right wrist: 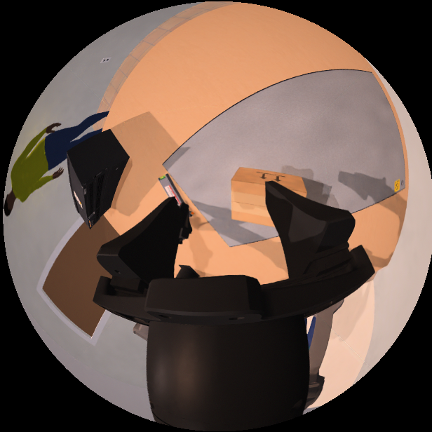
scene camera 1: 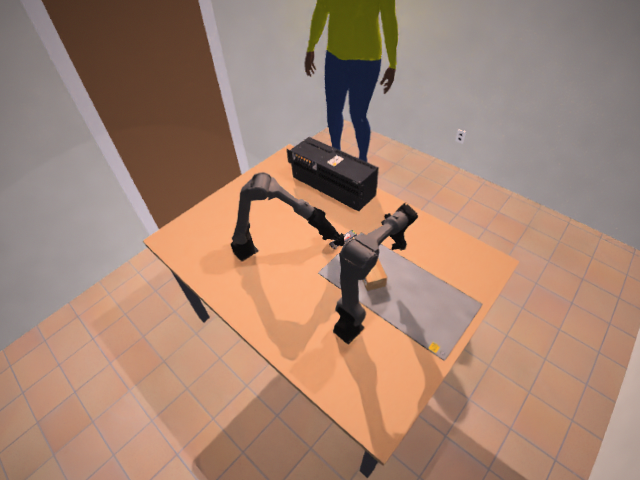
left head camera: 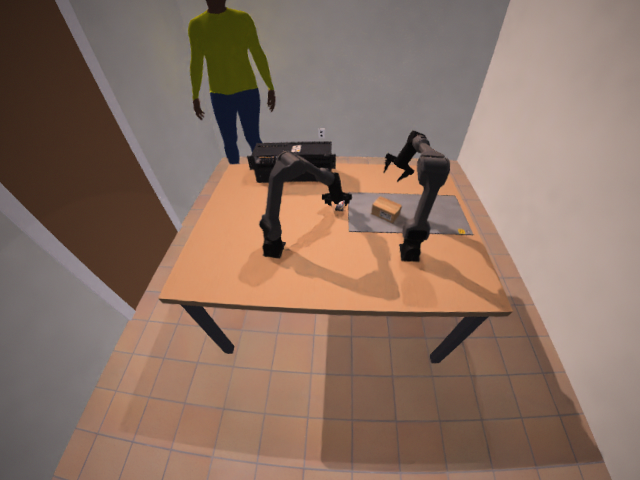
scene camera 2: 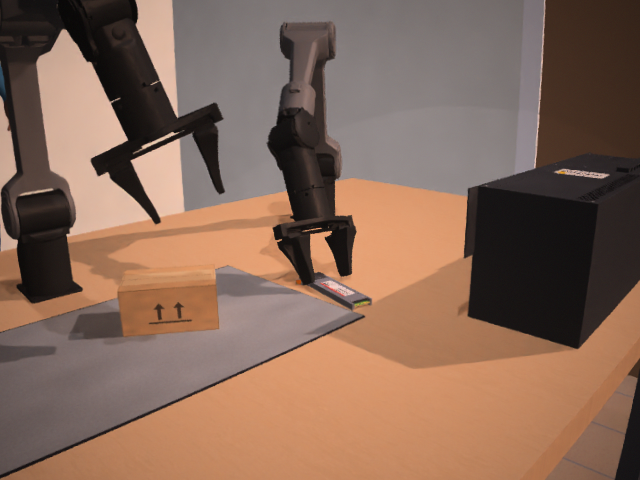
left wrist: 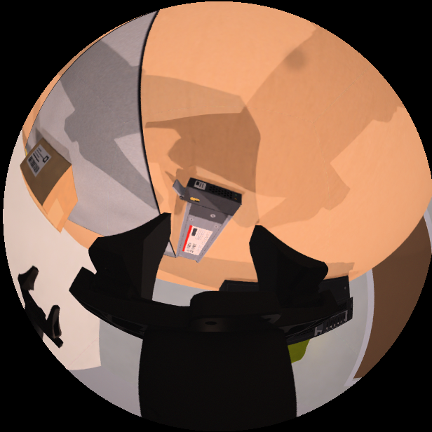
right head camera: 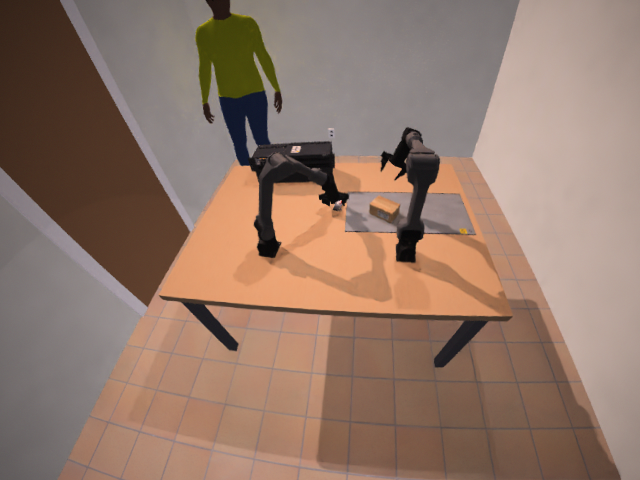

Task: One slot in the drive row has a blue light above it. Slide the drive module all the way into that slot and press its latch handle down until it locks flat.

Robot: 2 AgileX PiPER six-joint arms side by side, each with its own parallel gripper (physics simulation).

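Note:
The drive module (scene camera 2: 338, 292) (left wrist: 200, 235) (right wrist: 171, 190) lies flat on the wooden table beside the grey mat's edge. Its latch handle (left wrist: 178, 188) sticks out from the front end in the left wrist view. My left gripper (scene camera 2: 325, 279) (left wrist: 211, 229) is open, with its fingers low over the module and apart from it. My right gripper (scene camera 2: 190, 207) (right wrist: 220, 198) (left head camera: 391, 175) is open and empty, high above the mat side. The black chassis (scene camera 1: 330, 170) (scene camera 2: 535, 258) (right wrist: 97, 162) stands at the back left in the head views. I cannot make out a blue light above any slot.
A cardboard box (left head camera: 386, 209) (scene camera 2: 168, 304) stands on the grey mat (left head camera: 356, 222) (scene camera 2: 248, 356), below my right gripper. A yellow mark (left head camera: 461, 231) is at the mat's corner. A person (scene camera 1: 354, 31) stands behind the table (left head camera: 217, 279).

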